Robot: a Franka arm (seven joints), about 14 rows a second.
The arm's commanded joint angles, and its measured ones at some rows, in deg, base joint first. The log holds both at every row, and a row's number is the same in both.
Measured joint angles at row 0:
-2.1, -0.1, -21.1, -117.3, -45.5, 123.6, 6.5
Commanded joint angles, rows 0 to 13:
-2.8, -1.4, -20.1, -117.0, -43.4, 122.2, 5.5
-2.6, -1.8, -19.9, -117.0, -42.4, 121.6, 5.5
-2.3, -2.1, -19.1, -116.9, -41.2, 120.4, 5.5
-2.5, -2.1, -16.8, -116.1, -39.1, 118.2, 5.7
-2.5, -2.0, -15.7, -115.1, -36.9, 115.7, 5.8
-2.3, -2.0, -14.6, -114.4, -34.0, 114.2, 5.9
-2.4, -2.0, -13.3, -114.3, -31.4, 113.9, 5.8
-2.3, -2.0, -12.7, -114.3, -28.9, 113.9, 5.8
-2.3, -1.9, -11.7, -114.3, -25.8, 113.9, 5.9
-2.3, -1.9, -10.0, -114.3, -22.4, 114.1, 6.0
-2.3, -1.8, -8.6, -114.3, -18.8, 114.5, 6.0
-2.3, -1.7, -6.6, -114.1, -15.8, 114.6, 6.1
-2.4, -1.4, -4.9, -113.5, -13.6, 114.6, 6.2
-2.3, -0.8, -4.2, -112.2, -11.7, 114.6, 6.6
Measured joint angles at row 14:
-1.9, -1.4, -5.9, -114.2, -15.3, 115.2, 6.6
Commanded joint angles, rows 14 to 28:
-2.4, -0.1, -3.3, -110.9, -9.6, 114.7, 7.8
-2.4, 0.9, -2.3, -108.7, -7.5, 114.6, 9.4
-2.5, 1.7, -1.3, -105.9, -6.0, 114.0, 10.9
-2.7, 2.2, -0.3, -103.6, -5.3, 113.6, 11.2
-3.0, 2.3, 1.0, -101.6, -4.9, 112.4, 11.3
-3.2, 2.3, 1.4, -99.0, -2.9, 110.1, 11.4
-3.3, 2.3, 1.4, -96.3, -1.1, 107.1, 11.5
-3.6, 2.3, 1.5, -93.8, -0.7, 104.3, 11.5
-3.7, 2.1, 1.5, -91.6, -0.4, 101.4, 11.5
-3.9, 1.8, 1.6, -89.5, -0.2, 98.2, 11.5
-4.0, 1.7, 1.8, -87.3, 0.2, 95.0, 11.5
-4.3, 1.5, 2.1, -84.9, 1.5, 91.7, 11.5
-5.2, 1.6, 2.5, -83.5, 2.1, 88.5, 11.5
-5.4, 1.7, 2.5, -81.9, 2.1, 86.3, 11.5
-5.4, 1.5, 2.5, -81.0, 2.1, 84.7, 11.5
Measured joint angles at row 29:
-3.7, 0.7, 1.3, -84.4, 0.7, 88.8, 11.3
